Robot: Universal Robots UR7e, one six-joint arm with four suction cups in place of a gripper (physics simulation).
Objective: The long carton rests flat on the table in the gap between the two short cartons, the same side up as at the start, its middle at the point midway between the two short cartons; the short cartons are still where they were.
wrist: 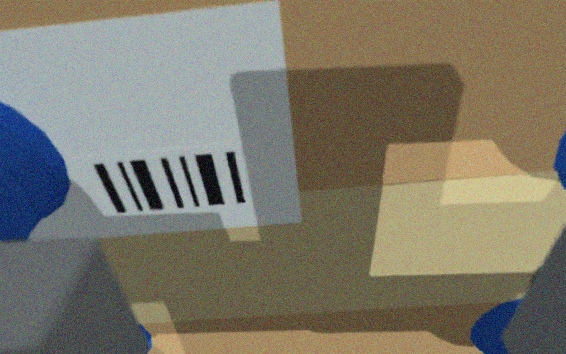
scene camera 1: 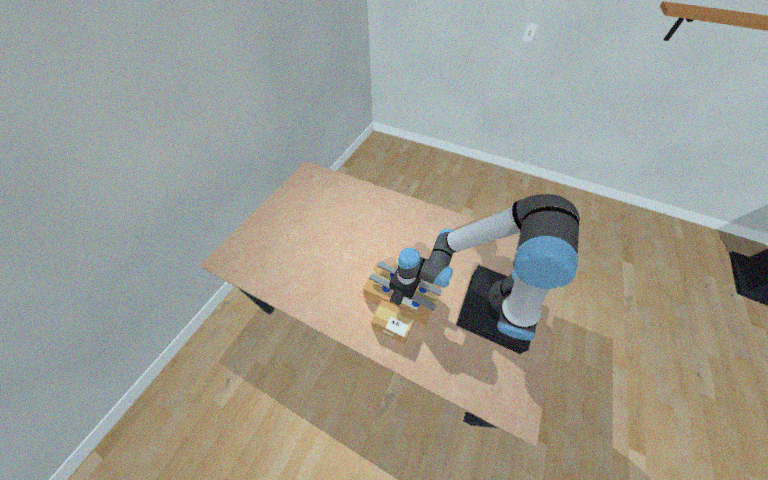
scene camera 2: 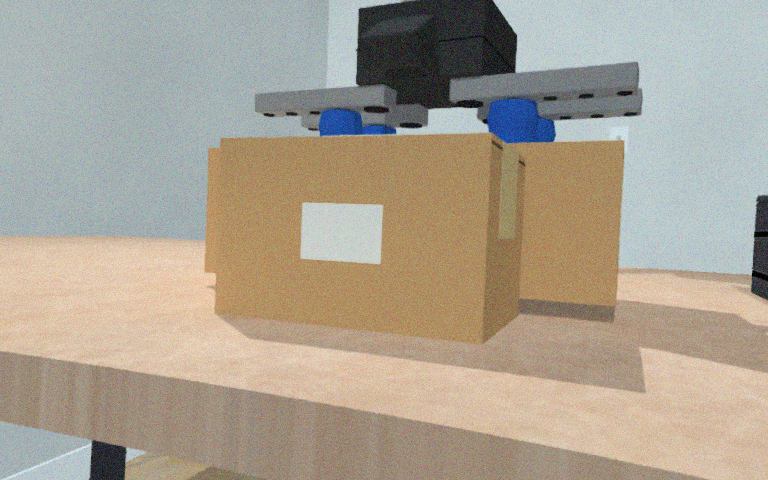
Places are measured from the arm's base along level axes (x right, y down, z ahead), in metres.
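Pixels of known places: end effector, tool point: [wrist: 306, 226].
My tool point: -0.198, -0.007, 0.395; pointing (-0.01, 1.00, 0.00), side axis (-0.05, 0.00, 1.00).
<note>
Behind a point stands the place of what it marks, as x, y, z.
The long carton [scene camera 1: 421, 314] {-0.260, -0.019, 0.282} [scene camera 2: 569, 226] {-0.261, 0.032, 0.275} [wrist: 400, 40] {-0.255, -0.020, 0.408} is level, label side up, behind the near short carton. It appears slightly above the table [scene camera 1: 317, 226] {-0.073, 0.090, 1.015} [scene camera 2: 113, 316] {-0.428, 0.090, 0.476}: a dark strip shows under its lower edge in scene camera 2. My suction gripper [scene camera 1: 403, 289] {-0.198, -0.007, 0.395} [scene camera 2: 424, 121] [wrist: 310, 250] {-0.198, -0.007, 0.395} has its blue cups on the long carton's top and holds it. The near short carton [scene camera 1: 387, 314] {-0.329, -0.010, 0.402} [scene camera 2: 424, 283] {-0.375, 0.064, 0.320} stands flat on the table, nearer the table's front edge. The far short carton is mostly or wholly hidden behind the long carton and the arm, so the far-side gap cannot be judged.
The arm's black base plate [scene camera 1: 475, 300] {-0.079, 0.000, 0.111} is on the table, right of the cartons in scene camera 1. The upper arm link [scene camera 1: 484, 229] {-0.082, -0.439, 0.213} reaches over the table from the right. Grey walls stand behind the table.
</note>
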